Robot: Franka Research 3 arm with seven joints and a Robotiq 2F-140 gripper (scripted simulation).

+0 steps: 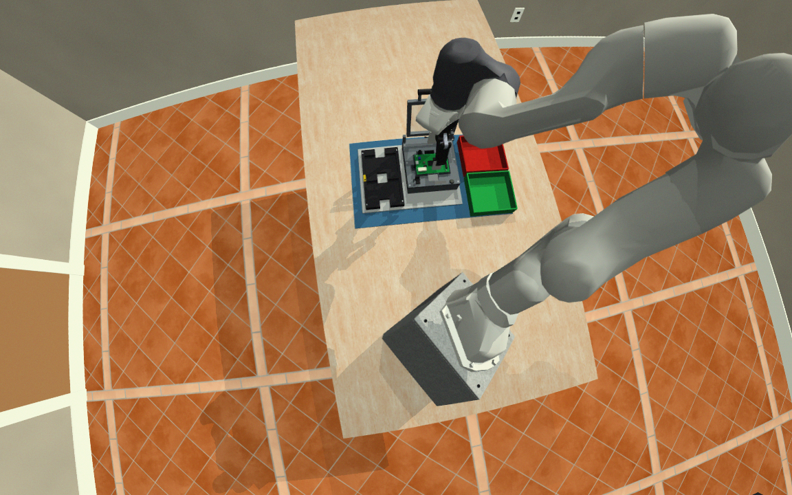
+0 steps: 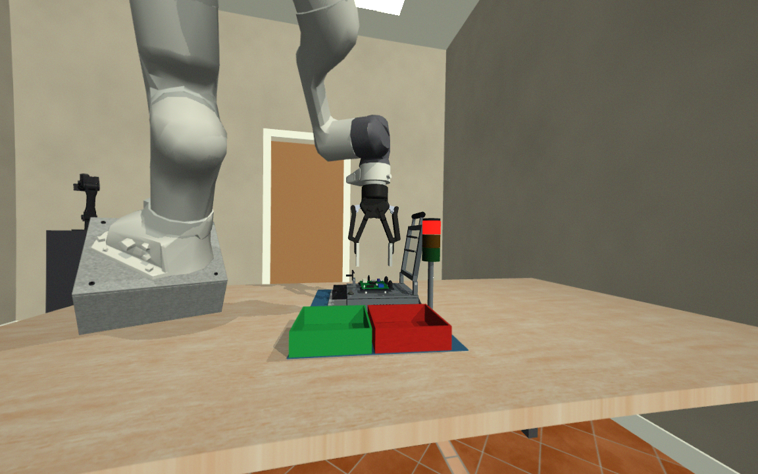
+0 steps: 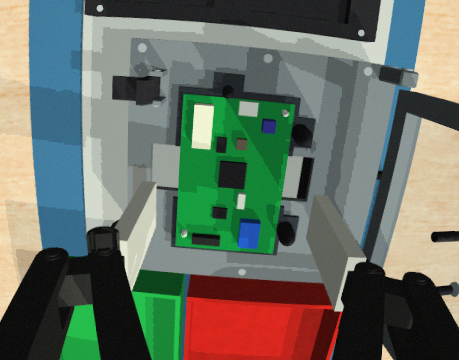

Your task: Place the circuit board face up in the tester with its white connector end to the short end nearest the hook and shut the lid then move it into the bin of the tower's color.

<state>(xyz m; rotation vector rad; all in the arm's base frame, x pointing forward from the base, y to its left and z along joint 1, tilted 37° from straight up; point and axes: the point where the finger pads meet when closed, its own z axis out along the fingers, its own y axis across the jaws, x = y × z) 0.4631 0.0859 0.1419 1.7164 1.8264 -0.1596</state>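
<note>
The green circuit board is 80 mm below my hand. Also, from my hand: latch hook (60 mm behind, 60 mm to the left, 60 mm below); tester plate (10 mm ahead, 10 mm to the left, 80 mm below); tester lid (110 mm ahead, 10 mm to the right, 30 mm above).
</note>
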